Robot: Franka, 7 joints.
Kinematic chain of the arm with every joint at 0, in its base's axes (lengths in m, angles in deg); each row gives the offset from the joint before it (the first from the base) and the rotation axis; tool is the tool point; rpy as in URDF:
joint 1: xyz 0 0 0.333 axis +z
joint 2: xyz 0 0 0 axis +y
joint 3: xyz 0 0 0.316 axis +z
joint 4: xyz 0.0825 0 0 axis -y
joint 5: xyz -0.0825 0 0.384 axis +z
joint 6: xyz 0 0 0 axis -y
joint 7: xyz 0.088 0 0 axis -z
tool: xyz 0 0 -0.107 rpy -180 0 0
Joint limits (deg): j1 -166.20..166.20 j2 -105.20..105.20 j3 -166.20..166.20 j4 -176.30..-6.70 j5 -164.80..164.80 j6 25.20..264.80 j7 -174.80..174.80
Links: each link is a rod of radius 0.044 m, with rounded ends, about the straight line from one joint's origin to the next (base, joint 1, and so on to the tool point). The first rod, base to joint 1, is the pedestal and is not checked.
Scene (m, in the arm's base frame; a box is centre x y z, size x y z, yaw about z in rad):
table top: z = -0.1
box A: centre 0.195 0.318 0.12 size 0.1 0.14 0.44 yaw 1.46
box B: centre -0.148 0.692 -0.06 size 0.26 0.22 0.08 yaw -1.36
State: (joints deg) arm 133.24 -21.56 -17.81 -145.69 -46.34 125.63 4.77
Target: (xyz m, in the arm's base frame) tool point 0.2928 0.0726 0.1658
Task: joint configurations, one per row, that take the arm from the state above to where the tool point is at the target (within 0.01 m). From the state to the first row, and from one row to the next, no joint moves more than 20 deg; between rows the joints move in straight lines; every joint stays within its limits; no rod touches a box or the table.
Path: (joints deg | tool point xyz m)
1: 131.12 -25.56 -25.35 -140.88 -56.84 108.09 14.87 | -0.0470 0.4199 0.4478
2: 129.00 -29.57 -32.89 -136.08 -67.34 90.54 24.97 | 0.0778 0.4148 0.4929
3: 126.88 -33.57 -40.43 -131.27 -77.83 73.00 35.07 | 0.2017 0.3735 0.5344
4: 124.76 -37.57 -47.97 -126.47 -88.33 55.46 45.17 | 0.3099 0.2985 0.5672
5: 122.64 -41.58 -55.51 -121.66 -98.83 37.91 55.27 | 0.3900 0.2002 0.5877
6: 112.51 -38.42 -66.29 -130.26 -88.72 53.74 37.25 | 0.4325 0.1364 0.4592
7: 102.37 -35.26 -77.08 -138.85 -78.61 69.57 19.24 | 0.4257 0.0471 0.3380
8: 92.24 -32.10 -87.87 -147.45 -68.49 85.39 1.22 | 0.3714 -0.0357 0.2396
9: 82.11 -28.94 -98.65 -156.04 -58.38 101.22 -16.79 | 0.2908 -0.0899 0.1710
10: 71.98 -25.78 -109.44 -164.64 -48.27 117.04 -34.81 | 0.2088 -0.1120 0.1299
11: 76.84 -13.39 -92.91 -162.87 -49.02 117.62 -21.62 | 0.2647 -0.0789 0.1656
12: 81.71 -1.00 -76.39 -161.11 -49.77 118.19 -8.42 | 0.2970 -0.0102 0.1807
13: 86.57 11.39 -59.86 -159.35 -50.52 118.77 4.77 | 0.2928 0.0726 0.1658

